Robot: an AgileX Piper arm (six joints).
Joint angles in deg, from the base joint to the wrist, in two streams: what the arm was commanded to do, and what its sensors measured. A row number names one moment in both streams.
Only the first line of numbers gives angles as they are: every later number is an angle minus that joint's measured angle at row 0.
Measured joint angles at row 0: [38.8 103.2 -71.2 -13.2 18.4 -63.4]
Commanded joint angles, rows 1 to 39: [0.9 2.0 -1.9 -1.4 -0.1 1.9]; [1.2 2.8 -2.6 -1.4 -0.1 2.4]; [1.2 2.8 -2.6 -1.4 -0.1 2.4]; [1.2 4.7 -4.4 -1.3 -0.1 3.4]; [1.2 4.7 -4.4 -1.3 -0.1 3.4]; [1.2 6.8 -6.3 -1.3 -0.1 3.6]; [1.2 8.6 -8.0 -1.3 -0.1 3.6]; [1.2 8.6 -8.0 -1.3 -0.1 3.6]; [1.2 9.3 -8.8 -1.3 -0.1 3.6]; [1.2 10.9 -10.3 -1.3 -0.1 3.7]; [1.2 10.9 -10.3 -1.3 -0.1 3.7]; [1.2 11.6 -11.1 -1.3 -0.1 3.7]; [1.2 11.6 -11.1 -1.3 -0.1 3.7]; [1.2 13.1 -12.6 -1.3 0.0 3.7]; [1.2 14.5 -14.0 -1.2 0.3 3.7]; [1.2 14.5 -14.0 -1.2 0.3 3.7]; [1.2 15.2 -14.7 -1.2 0.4 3.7]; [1.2 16.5 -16.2 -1.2 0.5 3.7]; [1.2 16.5 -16.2 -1.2 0.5 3.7]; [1.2 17.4 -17.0 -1.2 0.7 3.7]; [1.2 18.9 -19.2 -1.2 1.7 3.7]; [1.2 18.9 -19.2 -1.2 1.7 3.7]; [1.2 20.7 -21.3 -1.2 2.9 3.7]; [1.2 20.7 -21.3 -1.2 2.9 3.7]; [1.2 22.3 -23.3 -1.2 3.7 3.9]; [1.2 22.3 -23.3 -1.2 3.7 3.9]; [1.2 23.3 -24.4 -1.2 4.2 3.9]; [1.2 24.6 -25.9 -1.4 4.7 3.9]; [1.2 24.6 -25.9 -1.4 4.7 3.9]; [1.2 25.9 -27.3 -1.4 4.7 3.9]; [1.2 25.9 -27.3 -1.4 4.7 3.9]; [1.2 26.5 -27.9 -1.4 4.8 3.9]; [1.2 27.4 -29.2 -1.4 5.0 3.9]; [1.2 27.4 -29.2 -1.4 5.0 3.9]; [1.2 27.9 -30.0 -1.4 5.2 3.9]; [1.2 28.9 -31.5 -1.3 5.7 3.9]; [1.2 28.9 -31.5 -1.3 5.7 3.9]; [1.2 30.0 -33.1 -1.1 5.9 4.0]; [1.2 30.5 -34.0 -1.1 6.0 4.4]
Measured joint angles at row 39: [1.1 29.3 -31.8 -1.1 5.3 3.5]
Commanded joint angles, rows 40 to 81: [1.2 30.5 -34.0 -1.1 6.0 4.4]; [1.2 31.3 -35.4 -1.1 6.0 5.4]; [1.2 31.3 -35.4 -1.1 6.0 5.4]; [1.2 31.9 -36.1 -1.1 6.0 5.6]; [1.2 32.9 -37.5 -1.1 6.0 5.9]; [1.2 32.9 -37.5 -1.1 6.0 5.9]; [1.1 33.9 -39.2 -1.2 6.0 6.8]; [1.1 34.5 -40.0 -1.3 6.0 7.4]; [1.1 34.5 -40.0 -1.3 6.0 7.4]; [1.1 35.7 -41.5 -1.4 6.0 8.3]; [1.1 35.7 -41.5 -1.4 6.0 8.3]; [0.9 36.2 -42.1 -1.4 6.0 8.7]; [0.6 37.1 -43.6 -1.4 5.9 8.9]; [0.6 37.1 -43.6 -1.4 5.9 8.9]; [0.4 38.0 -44.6 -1.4 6.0 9.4]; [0.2 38.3 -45.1 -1.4 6.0 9.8]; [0.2 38.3 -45.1 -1.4 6.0 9.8]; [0.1 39.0 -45.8 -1.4 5.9 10.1]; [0.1 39.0 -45.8 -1.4 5.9 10.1]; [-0.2 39.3 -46.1 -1.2 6.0 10.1]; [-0.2 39.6 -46.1 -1.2 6.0 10.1]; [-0.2 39.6 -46.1 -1.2 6.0 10.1]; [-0.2 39.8 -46.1 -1.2 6.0 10.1]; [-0.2 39.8 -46.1 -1.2 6.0 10.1]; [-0.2 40.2 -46.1 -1.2 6.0 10.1]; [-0.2 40.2 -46.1 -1.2 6.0 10.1]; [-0.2 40.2 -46.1 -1.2 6.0 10.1]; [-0.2 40.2 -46.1 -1.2 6.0 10.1]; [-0.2 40.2 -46.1 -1.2 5.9 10.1]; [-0.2 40.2 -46.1 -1.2 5.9 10.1]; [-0.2 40.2 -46.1 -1.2 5.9 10.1]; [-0.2 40.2 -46.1 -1.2 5.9 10.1]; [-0.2 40.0 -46.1 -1.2 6.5 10.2]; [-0.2 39.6 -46.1 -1.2 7.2 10.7]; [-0.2 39.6 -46.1 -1.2 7.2 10.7]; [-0.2 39.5 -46.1 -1.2 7.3 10.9]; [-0.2 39.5 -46.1 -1.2 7.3 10.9]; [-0.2 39.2 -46.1 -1.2 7.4 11.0]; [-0.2 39.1 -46.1 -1.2 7.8 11.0]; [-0.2 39.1 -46.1 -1.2 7.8 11.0]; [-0.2 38.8 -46.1 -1.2 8.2 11.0]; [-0.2 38.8 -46.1 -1.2 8.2 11.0]
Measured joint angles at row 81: [0.8 39.0 -45.6 0.4 10.5 10.1]
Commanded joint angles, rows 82 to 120: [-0.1 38.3 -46.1 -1.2 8.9 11.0]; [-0.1 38.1 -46.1 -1.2 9.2 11.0]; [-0.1 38.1 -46.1 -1.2 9.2 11.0]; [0.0 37.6 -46.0 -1.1 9.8 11.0]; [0.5 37.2 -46.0 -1.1 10.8 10.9]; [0.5 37.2 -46.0 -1.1 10.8 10.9]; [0.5 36.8 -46.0 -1.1 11.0 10.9]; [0.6 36.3 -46.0 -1.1 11.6 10.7]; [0.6 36.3 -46.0 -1.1 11.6 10.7]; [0.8 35.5 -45.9 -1.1 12.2 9.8]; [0.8 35.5 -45.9 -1.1 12.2 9.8]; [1.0 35.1 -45.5 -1.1 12.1 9.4]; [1.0 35.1 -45.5 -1.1 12.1 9.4]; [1.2 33.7 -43.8 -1.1 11.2 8.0]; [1.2 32.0 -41.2 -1.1 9.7 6.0]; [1.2 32.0 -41.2 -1.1 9.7 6.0]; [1.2 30.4 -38.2 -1.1 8.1 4.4]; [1.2 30.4 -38.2 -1.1 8.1 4.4]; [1.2 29.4 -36.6 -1.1 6.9 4.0]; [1.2 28.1 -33.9 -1.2 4.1 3.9]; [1.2 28.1 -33.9 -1.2 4.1 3.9]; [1.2 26.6 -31.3 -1.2 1.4 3.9]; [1.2 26.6 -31.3 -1.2 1.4 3.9]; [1.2 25.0 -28.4 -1.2 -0.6 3.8]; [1.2 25.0 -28.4 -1.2 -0.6 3.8]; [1.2 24.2 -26.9 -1.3 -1.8 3.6]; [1.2 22.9 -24.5 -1.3 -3.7 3.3]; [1.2 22.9 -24.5 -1.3 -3.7 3.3]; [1.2 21.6 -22.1 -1.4 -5.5 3.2]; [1.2 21.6 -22.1 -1.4 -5.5 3.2]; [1.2 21.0 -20.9 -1.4 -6.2 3.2]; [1.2 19.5 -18.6 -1.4 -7.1 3.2]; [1.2 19.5 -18.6 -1.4 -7.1 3.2]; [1.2 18.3 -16.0 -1.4 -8.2 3.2]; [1.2 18.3 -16.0 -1.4 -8.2 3.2]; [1.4 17.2 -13.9 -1.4 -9.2 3.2]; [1.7 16.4 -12.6 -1.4 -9.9 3.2]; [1.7 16.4 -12.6 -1.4 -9.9 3.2]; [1.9 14.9 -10.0 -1.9 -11.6 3.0]
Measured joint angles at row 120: [1.7 18.3 -12.4 -0.5 -6.5 3.6]
